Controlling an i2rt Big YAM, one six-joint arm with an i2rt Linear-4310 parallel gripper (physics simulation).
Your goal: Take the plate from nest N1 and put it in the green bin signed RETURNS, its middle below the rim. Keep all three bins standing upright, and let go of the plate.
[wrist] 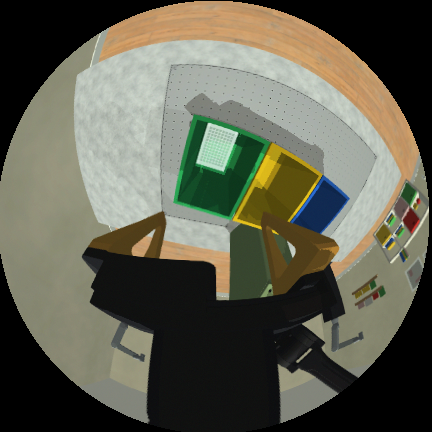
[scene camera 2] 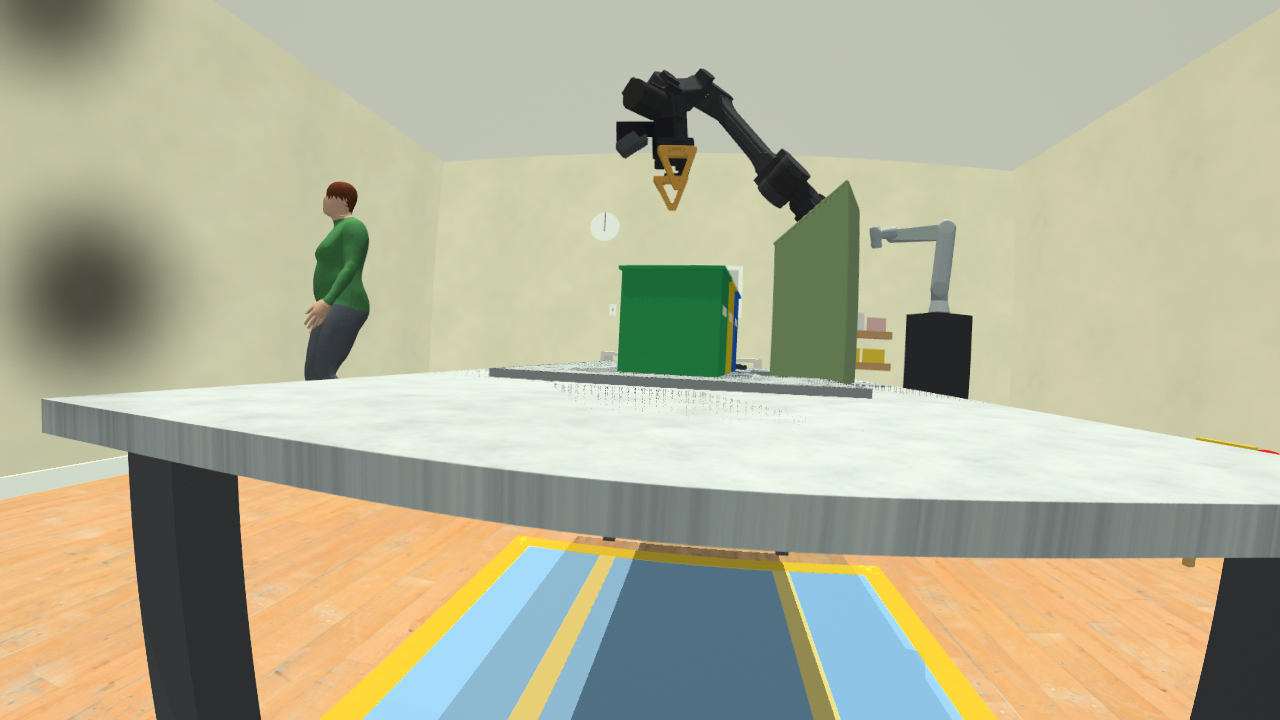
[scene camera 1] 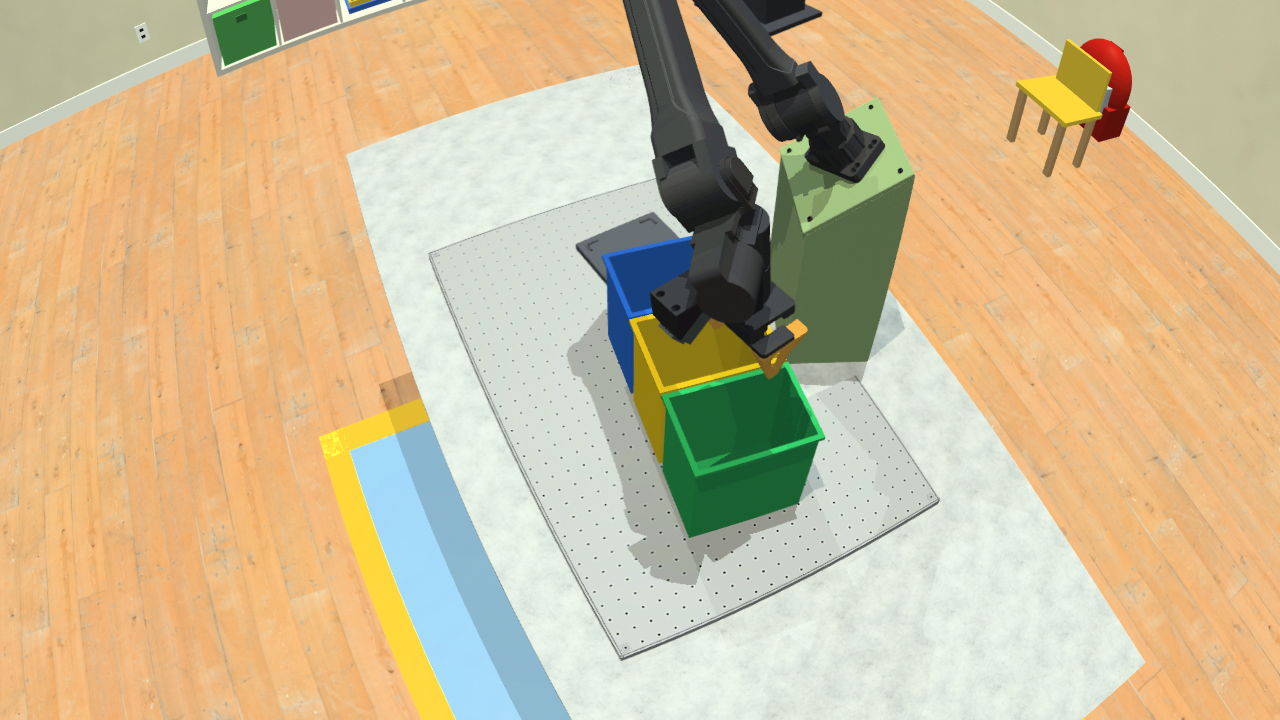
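Seen in the pictures: gripper, fingertip midpoint: (wrist: 213, 216) (scene camera 2: 675, 200) (scene camera 1: 745, 350); arm's base at its link origin: (scene camera 2: 822, 222) (scene camera 1: 847, 153).
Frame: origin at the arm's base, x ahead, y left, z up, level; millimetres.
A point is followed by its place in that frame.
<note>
The pale gridded plate (wrist: 217, 147) @[x 384, y 132, z -335 mm] lies inside the green bin (scene camera 1: 747, 492) @[x 403, y 180, z -263 mm] (scene camera 2: 671, 322) @[x 391, y 185, z -265 mm] (wrist: 204, 210) @[x 289, y 164, z -171 mm] in the wrist view, away from the fingers. Whether it lies flat or tilted is hard to tell. Nothing of it rises above the bin's rim in scene camera 2, where the bin wall hides it. The yellow bin (scene camera 1: 648, 394) @[x 390, y -22, z -249 mm] (wrist: 270, 172) @[x 291, y -25, z -348 mm] and the blue bin (scene camera 1: 619, 344) @[x 329, y -145, z -300 mm] (wrist: 320, 205) @[x 235, y -165, z -234 mm] stand upright in a row with the green one. My gripper (scene camera 1: 771, 360) (scene camera 2: 673, 189) @[x 379, y 121, z -38 mm] (wrist: 213, 216) @[x 379, y 121, z -38 mm] is open and empty, above the bins' rims. The sign RETURNS is not readable.
A dark flat pad (scene camera 1: 626, 237) @[x 131, y -338, z -338 mm] lies behind the blue bin on the perforated board (scene camera 1: 537, 429) @[x 502, y -141, z -350 mm]. The tall green pedestal (scene camera 1: 832, 277) @[x 93, y 63, z -159 mm] (scene camera 2: 814, 304) @[x 68, y 86, z -202 mm] carries the arm and stands close beside the bins. A person (scene camera 2: 338, 277) stands beyond the table.
</note>
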